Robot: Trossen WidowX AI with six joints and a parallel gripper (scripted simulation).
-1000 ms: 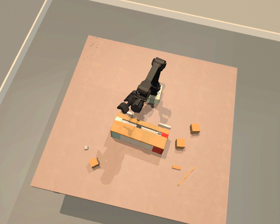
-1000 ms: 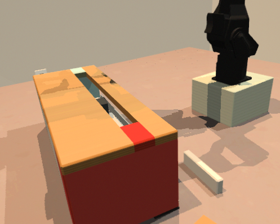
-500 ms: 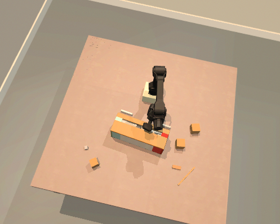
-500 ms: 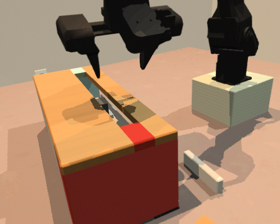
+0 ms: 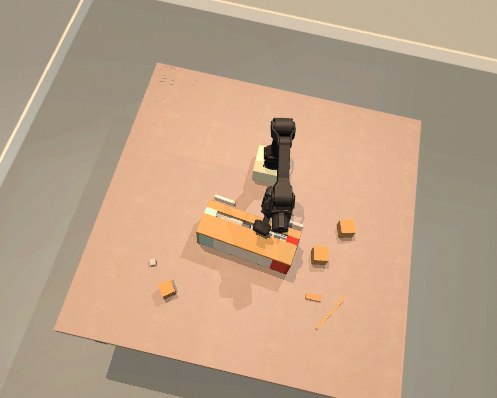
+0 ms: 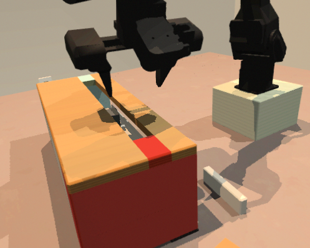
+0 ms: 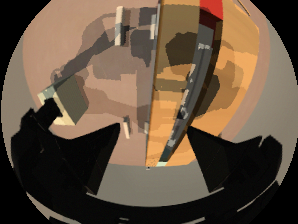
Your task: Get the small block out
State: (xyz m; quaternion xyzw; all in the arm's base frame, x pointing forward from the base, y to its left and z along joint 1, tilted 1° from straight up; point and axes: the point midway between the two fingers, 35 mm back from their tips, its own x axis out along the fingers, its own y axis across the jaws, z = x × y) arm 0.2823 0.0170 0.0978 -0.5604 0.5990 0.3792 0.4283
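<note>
Right now the grey block is 40 mm ahead of my gripper tip, 40 mm to the right of it and 60 mm below it. Round my gripper tip: thin stick: 260 mm ahead, 360 mm to the left, 140 mm below; then flat orange piece: 220 mm ahead, 290 mm to the left, 140 mm below; then box: 30 mm ahead, 20 mm to the right, 80 mm below.
</note>
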